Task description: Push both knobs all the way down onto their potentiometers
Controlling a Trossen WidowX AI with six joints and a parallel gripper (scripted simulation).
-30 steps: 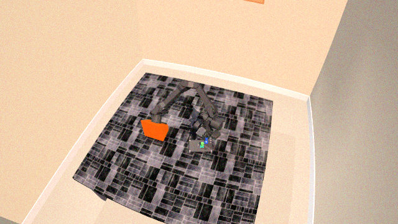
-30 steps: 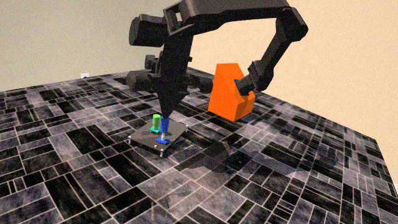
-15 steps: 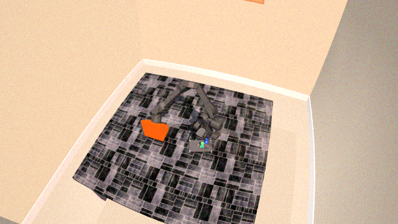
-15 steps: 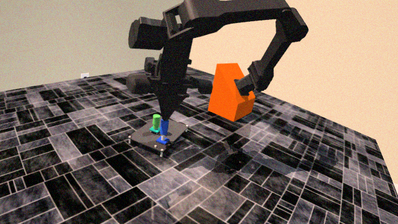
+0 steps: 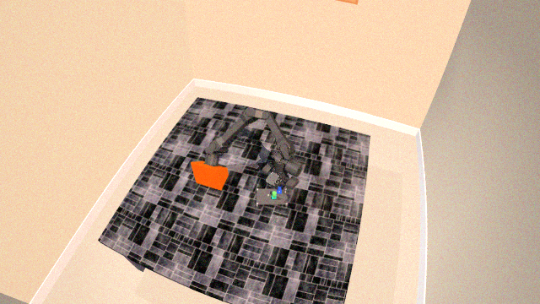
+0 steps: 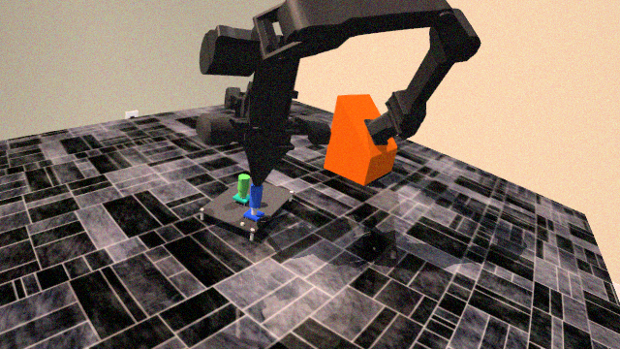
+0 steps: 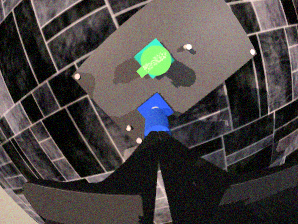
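Right now the blue knob is 2 cm below my gripper tip. Round my gripper tip: green knob (1 cm behind, 4 cm to the right, 2 cm below).
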